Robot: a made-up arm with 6 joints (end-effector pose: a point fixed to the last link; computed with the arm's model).
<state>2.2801 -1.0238 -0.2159 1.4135 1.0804 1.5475</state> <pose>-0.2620 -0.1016 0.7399 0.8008 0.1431 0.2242 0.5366</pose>
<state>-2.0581 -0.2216 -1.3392 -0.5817 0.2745 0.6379</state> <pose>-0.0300 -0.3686 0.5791 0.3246 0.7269 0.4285 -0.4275</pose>
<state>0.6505 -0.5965 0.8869 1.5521 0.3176 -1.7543</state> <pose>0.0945 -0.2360 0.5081 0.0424 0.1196 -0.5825 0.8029</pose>
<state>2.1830 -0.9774 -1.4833 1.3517 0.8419 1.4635</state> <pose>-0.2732 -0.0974 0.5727 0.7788 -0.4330 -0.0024 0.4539</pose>
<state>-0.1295 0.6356 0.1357 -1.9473 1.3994 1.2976</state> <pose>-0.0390 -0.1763 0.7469 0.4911 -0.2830 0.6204 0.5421</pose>
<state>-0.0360 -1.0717 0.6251 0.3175 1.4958 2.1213</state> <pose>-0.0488 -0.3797 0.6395 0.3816 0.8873 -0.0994 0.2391</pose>
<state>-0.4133 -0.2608 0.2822 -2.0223 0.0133 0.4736</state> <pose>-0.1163 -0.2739 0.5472 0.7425 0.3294 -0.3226 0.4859</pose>
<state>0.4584 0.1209 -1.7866 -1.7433 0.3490 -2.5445</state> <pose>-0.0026 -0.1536 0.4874 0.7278 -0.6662 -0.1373 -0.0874</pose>
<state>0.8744 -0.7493 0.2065 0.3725 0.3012 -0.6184</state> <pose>0.1096 -0.0197 0.7382 0.8168 0.1797 -0.1521 -0.5268</pose>
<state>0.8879 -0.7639 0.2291 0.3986 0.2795 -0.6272</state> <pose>0.1120 -0.0236 0.7434 0.8056 0.1945 -0.1443 -0.5407</pose>
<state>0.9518 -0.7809 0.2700 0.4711 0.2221 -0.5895</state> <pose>0.1030 -0.0240 0.7574 0.7922 0.2375 -0.1468 -0.5426</pose>
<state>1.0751 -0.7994 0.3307 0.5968 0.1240 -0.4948</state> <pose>0.0783 -0.0213 0.7786 0.7748 0.3090 -0.1625 -0.5271</pose>
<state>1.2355 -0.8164 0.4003 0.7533 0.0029 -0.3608</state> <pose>0.0407 -0.0178 0.7979 0.7529 0.3890 -0.1888 -0.4961</pose>
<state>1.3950 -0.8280 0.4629 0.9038 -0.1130 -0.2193</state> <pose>-0.0004 -0.0146 0.8085 0.7311 0.4556 -0.2201 -0.4577</pose>
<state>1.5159 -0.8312 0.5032 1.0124 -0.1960 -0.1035</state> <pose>-0.0344 -0.0114 0.8106 0.7163 0.4976 -0.2499 -0.4206</pose>
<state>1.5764 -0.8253 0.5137 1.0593 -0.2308 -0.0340</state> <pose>-0.0552 -0.0081 0.8085 0.7121 0.5157 -0.2725 -0.3909</pose>
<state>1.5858 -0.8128 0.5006 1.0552 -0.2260 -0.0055</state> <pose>-0.0643 -0.0046 0.8056 0.7166 0.5174 -0.2875 -0.3690</pose>
